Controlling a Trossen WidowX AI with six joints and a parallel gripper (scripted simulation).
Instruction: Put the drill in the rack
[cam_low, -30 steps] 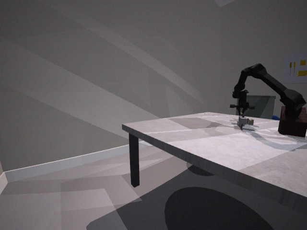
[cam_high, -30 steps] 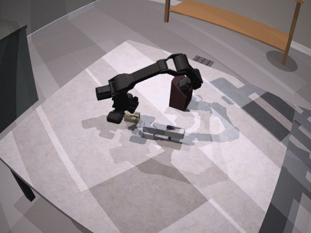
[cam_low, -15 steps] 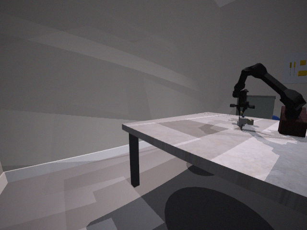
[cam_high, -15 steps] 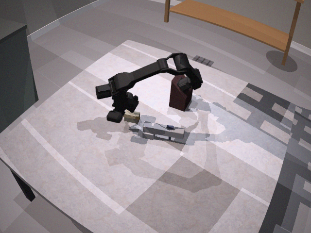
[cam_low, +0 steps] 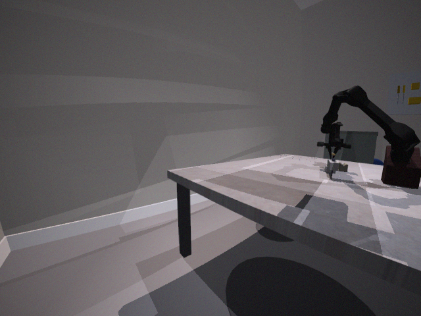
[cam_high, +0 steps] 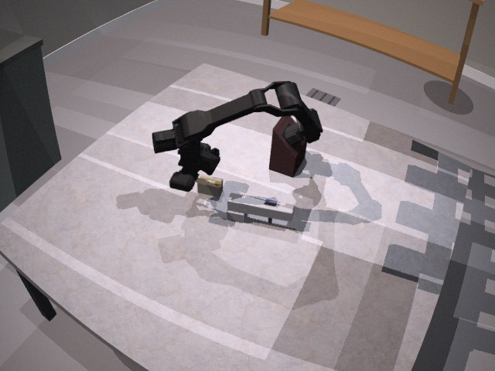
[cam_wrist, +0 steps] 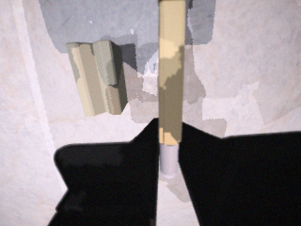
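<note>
Right now the drill is 4 cm to the left of my gripper tip, 3 cm above it and 1 cm behind it. Also, from my gripper tip: grey housing: 20 cm to the left, 2 cm behind, 1 cm below; key: 24 cm to the left, 2 cm behind; rack: 7 cm behind, 4 cm below, 3 cm to the left.
</note>
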